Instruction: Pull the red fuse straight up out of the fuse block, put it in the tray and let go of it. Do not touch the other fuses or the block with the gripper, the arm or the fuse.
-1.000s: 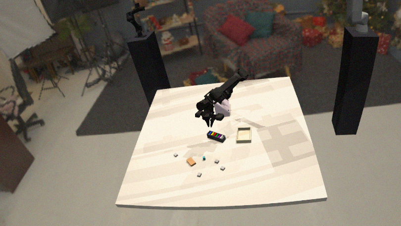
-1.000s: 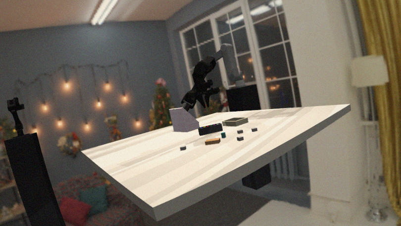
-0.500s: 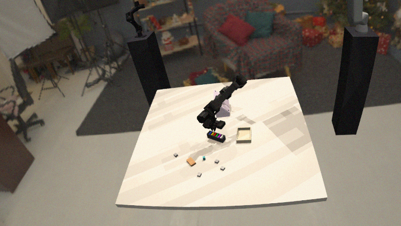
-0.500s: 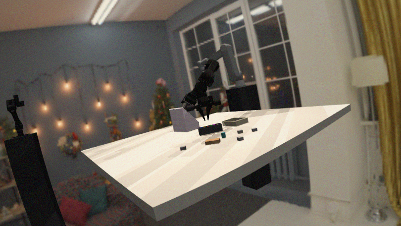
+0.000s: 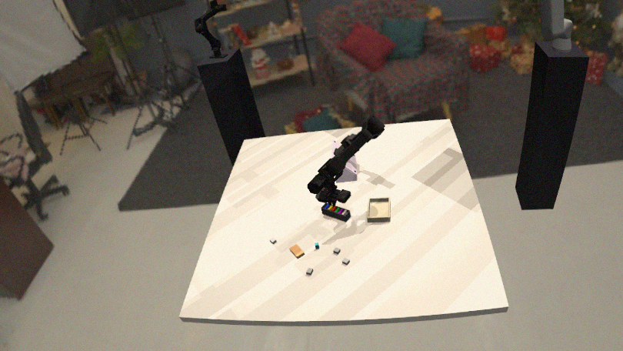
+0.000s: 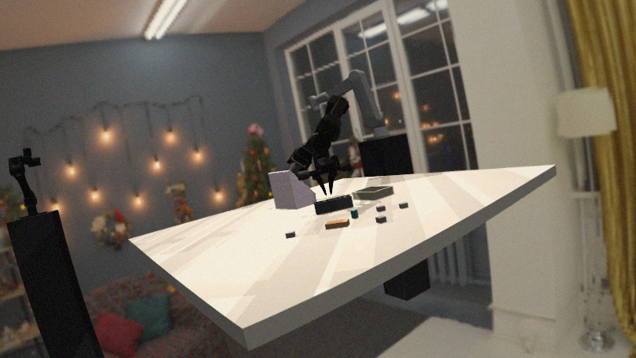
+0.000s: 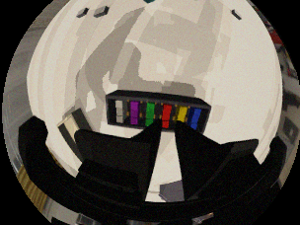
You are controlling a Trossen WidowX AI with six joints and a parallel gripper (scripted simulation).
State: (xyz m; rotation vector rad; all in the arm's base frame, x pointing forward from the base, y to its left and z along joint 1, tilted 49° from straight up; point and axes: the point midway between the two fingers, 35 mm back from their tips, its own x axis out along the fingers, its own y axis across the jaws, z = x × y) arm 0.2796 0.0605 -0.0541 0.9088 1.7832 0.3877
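The red fuse lies 30 mm below my gripper tip. The rest, counted from my gripper tip: shallow beige tray: 210 mm to the left, 60 mm below, 20 mm behind.
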